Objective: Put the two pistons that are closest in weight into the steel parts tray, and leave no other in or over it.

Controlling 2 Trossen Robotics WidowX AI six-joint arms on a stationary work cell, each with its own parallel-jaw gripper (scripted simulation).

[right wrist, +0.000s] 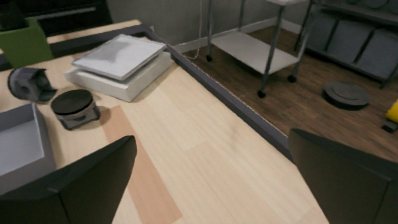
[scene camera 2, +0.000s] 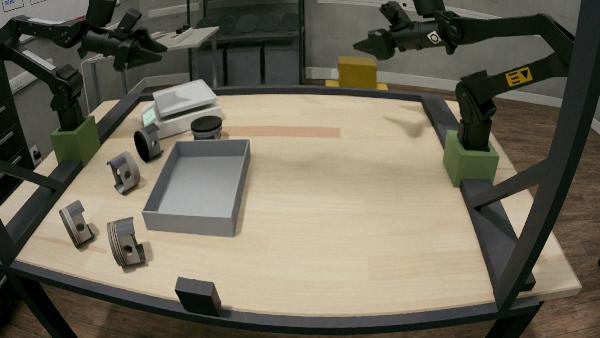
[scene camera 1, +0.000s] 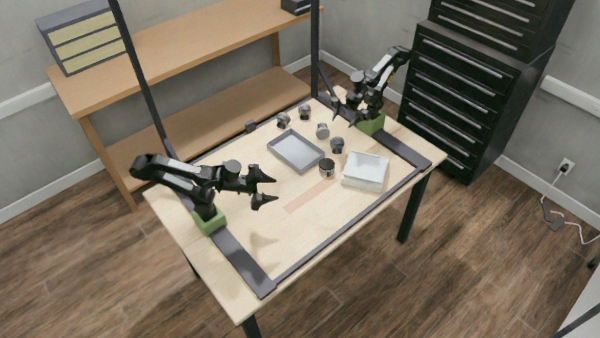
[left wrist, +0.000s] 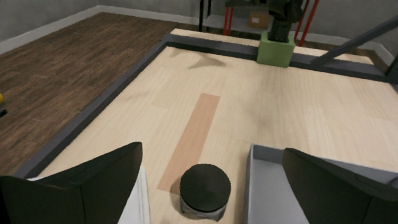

Labels:
same spot on dark frame rail: (scene camera 1: 261, 284) = (scene camera 2: 433, 98)

